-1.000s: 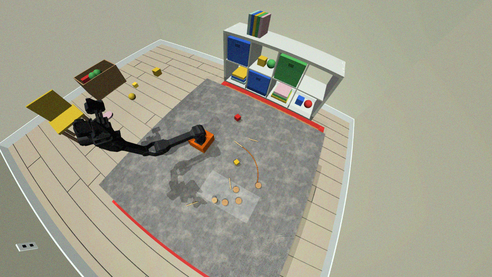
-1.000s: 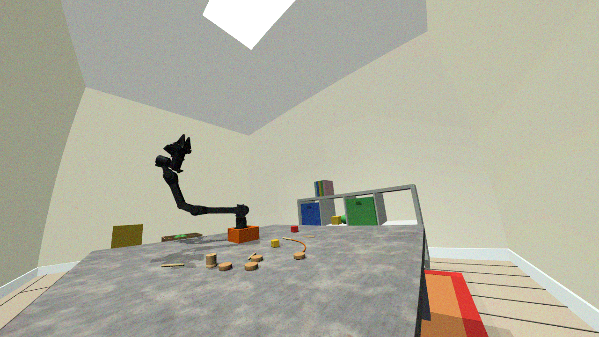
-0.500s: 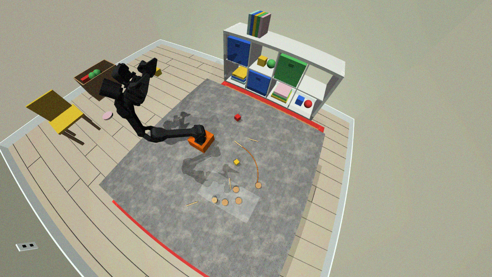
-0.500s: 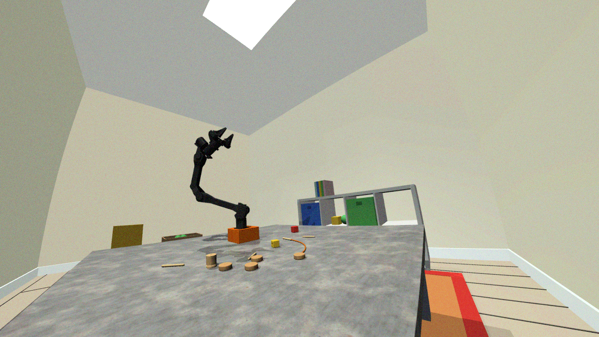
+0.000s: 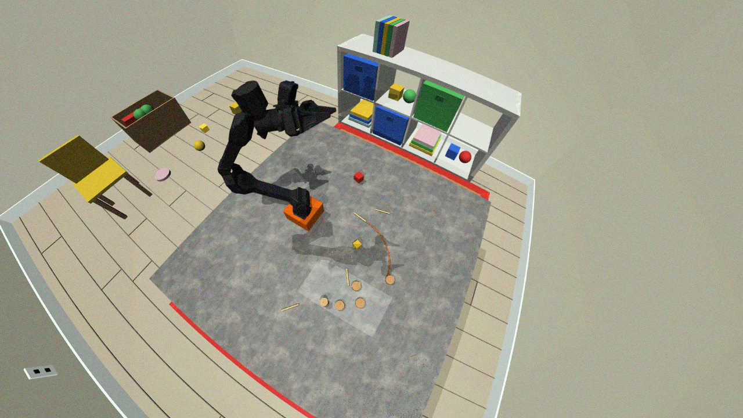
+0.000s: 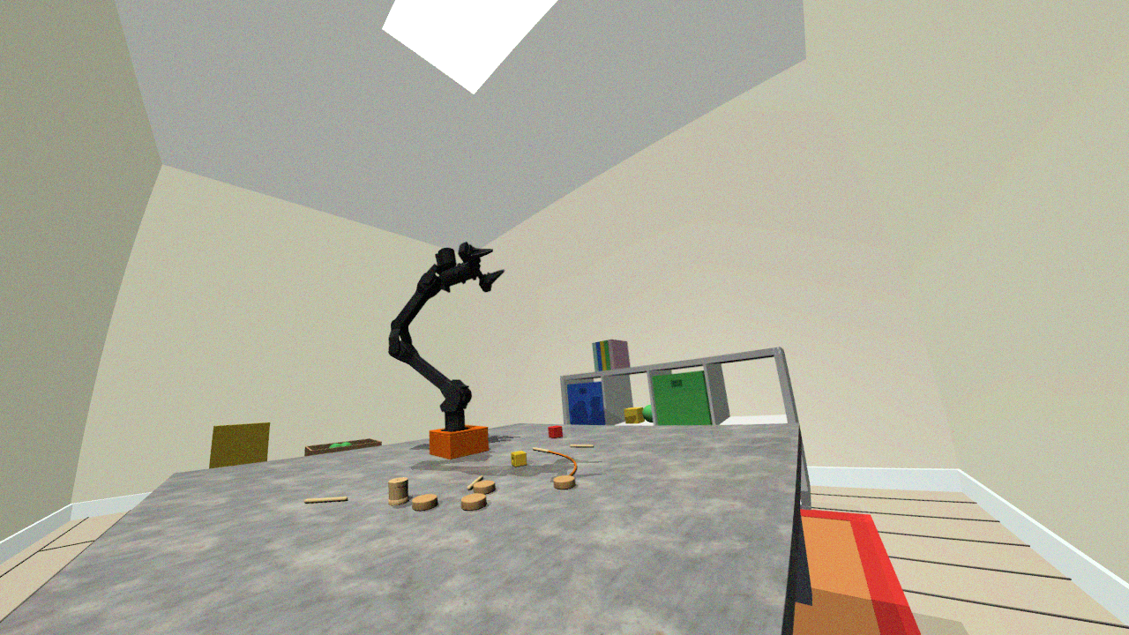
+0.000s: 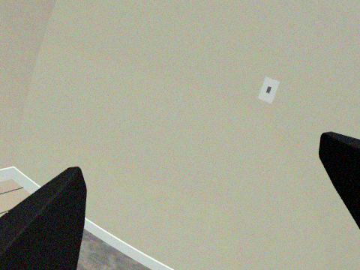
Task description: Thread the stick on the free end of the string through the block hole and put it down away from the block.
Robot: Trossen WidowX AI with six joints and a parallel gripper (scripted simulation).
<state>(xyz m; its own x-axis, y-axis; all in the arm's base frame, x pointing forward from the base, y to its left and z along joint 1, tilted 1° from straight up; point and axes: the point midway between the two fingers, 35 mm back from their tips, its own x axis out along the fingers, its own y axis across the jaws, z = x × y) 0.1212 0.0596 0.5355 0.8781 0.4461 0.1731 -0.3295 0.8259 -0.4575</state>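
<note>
Right now the yellow wooden block is 13 cm ahead of my gripper tip, 8 cm to the right of it and 60 cm below it. Also, from my gripper tip: thin wooden stick 9 cm ahead, 6 cm to the left, 61 cm below; then short wooden cylinder 13 cm ahead, 37 cm to the right, 60 cm below; then red cube 3 cm behind, 28 cm to the left, 59 cm below.
</note>
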